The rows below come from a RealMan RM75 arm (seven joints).
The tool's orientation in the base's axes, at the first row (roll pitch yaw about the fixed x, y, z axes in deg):
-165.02 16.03 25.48
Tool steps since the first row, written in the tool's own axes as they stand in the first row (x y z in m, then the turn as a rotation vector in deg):
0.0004 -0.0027 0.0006 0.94 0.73 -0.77
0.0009 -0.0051 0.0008 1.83 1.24 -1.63
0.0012 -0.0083 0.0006 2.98 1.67 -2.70
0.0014 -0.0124 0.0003 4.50 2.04 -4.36
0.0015 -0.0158 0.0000 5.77 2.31 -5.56
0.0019 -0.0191 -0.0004 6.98 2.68 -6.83
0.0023 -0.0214 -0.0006 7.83 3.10 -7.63
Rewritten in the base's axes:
-0.0008 0.0027 0.0000 1.34 -0.36 0.27
-0.0013 0.0051 0.0003 2.60 -0.56 0.70
-0.0021 0.0081 0.0012 4.12 -0.60 1.27
-0.0032 0.0118 0.0024 6.16 -0.50 2.30
-0.0042 0.0149 0.0035 7.77 -0.36 3.00
-0.0049 0.0180 0.0046 9.40 -0.34 3.75
-0.0053 0.0202 0.0052 10.57 -0.47 4.15

